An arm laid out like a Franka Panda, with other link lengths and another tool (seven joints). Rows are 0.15 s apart.
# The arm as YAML. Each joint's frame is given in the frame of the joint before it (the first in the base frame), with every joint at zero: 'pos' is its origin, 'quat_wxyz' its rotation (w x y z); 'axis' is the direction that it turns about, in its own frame. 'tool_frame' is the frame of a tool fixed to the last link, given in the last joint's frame.
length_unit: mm
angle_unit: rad
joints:
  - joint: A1
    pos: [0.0, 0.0, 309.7]
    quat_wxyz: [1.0, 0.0, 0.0, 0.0]
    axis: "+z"
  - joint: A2
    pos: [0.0, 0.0, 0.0]
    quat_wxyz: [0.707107, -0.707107, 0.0, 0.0]
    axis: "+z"
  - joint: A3
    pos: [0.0, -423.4, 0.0]
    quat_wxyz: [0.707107, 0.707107, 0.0, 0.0]
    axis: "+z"
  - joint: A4
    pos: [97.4, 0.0, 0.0]
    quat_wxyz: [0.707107, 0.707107, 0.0, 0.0]
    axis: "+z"
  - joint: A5
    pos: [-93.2, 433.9, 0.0]
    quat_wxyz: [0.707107, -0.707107, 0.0, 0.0]
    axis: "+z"
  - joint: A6
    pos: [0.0, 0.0, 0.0]
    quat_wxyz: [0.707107, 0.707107, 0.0, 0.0]
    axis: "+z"
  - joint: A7
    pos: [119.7, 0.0, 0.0]
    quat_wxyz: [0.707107, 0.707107, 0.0, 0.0]
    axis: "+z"
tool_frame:
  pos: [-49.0, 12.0, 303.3]
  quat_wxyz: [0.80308, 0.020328, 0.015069, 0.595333]
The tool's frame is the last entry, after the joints.
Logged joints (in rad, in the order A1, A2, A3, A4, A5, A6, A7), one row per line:
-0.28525 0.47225 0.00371 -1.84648 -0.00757 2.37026 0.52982
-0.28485 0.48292 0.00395 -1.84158 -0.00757 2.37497 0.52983
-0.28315 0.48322 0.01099 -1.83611 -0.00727 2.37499 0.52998
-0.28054 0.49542 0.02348 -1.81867 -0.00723 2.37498 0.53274
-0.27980 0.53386 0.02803 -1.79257 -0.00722 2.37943 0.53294
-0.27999 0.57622 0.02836 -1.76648 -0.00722 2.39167 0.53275
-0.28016 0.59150 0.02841 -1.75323 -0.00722 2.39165 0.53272
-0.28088 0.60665 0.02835 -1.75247 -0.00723 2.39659 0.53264
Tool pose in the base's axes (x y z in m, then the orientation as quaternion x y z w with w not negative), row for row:
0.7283 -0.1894 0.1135 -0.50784 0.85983 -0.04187 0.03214
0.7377 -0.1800 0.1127 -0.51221 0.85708 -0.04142 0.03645
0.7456 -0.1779 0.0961 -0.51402 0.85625 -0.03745 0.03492
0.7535 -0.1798 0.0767 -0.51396 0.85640 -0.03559 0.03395
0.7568 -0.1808 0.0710 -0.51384 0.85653 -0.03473 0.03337
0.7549 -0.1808 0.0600 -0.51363 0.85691 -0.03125 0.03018
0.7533 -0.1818 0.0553 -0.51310 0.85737 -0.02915 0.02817
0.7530 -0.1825 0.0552 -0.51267 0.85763 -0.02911 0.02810
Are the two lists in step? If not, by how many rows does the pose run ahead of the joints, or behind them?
The pose runs 2 rows ahead of the joints: the pose in row i belongs to the joints in row i + 2.
